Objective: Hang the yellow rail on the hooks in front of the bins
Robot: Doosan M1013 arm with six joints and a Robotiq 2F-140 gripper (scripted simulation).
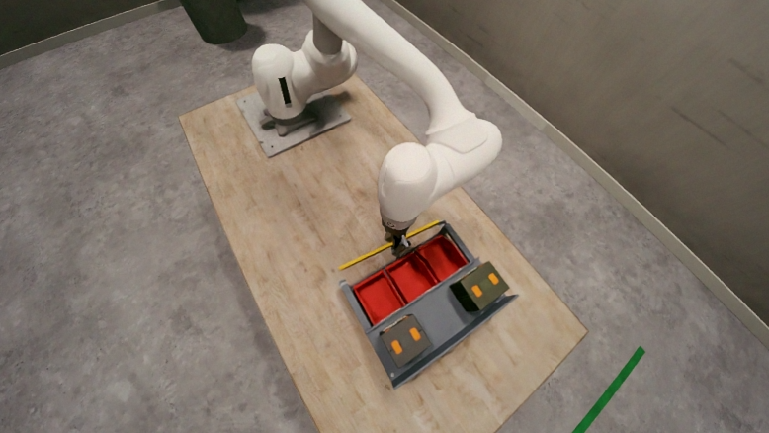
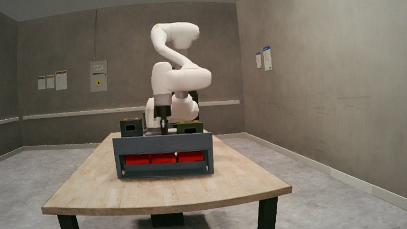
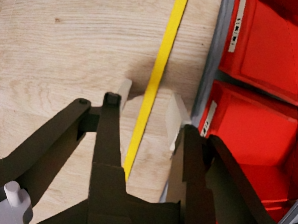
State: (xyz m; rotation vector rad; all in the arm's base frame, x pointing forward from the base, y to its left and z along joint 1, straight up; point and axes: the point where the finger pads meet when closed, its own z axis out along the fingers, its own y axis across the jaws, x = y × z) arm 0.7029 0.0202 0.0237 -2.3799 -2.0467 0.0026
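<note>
The yellow rail lies 3 cm below my hand. The rest, counted from my hand: dark box: 23 cm ahead, 15 cm to the right, 12 cm above.
</note>
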